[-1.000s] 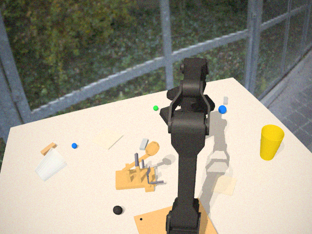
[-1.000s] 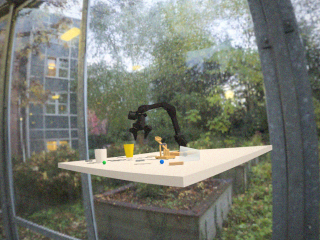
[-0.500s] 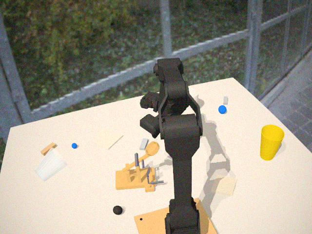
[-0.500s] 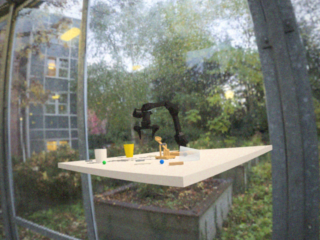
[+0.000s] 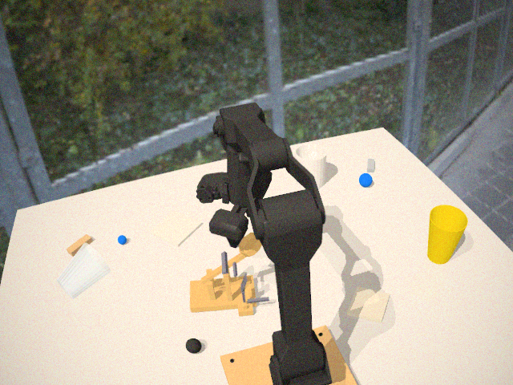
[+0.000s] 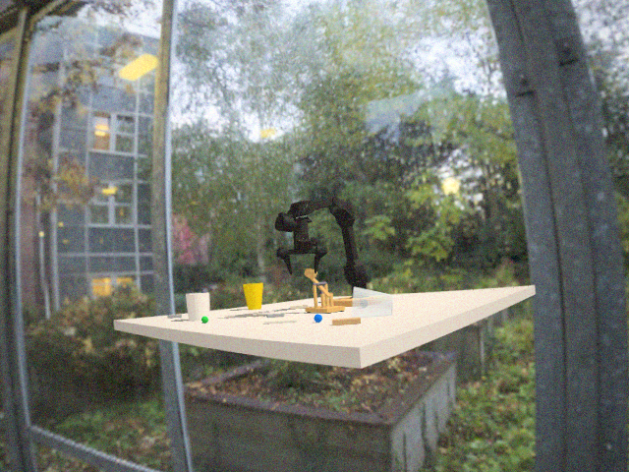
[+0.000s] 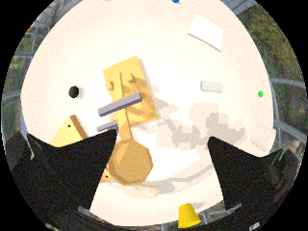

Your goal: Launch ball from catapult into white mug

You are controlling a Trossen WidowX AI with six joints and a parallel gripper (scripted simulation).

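Right now the wooden catapult is 7 cm below my gripper tip, 6 cm behind it and 3 cm to the left of it. Round my gripper tip: tan square tile 23 cm to the right, 15 cm behind, 14 cm below; small blue ball 29 cm to the left, 21 cm ahead, 13 cm below; black ball 16 cm behind, 14 cm to the left, 13 cm below.
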